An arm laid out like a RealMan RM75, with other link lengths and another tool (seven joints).
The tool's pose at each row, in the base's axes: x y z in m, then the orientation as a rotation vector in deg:
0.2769 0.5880 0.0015 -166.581 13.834 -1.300
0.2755 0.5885 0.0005 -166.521 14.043 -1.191
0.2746 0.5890 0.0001 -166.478 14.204 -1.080
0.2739 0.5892 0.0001 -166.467 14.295 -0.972
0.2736 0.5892 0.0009 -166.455 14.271 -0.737
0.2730 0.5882 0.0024 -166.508 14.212 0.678
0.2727 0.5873 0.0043 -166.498 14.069 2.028
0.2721 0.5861 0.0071 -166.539 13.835 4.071
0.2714 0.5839 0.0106 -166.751 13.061 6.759
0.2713 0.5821 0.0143 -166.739 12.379 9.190
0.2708 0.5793 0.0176 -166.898 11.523 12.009
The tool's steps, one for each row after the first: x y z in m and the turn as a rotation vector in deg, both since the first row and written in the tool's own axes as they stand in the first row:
-0.0015 0.0000 0.0010 0.037 -0.061 0.153
-0.0024 -0.0003 0.0015 0.061 -0.125 0.273
-0.0032 -0.0004 0.0015 0.059 -0.192 0.343
-0.0035 -0.0005 0.0007 0.061 -0.353 0.346
-0.0039 0.0002 -0.0010 -0.066 -1.309 0.410
-0.0040 0.0007 -0.0030 -0.130 -2.232 0.417
-0.0044 0.0014 -0.0060 -0.300 -3.623 0.412
-0.0048 0.0028 -0.0100 -0.680 -5.474 0.081
-0.0046 0.0037 -0.0140 -0.859 -7.160 -0.193
-0.0046 0.0058 -0.0178 -1.278 -9.097 -0.566

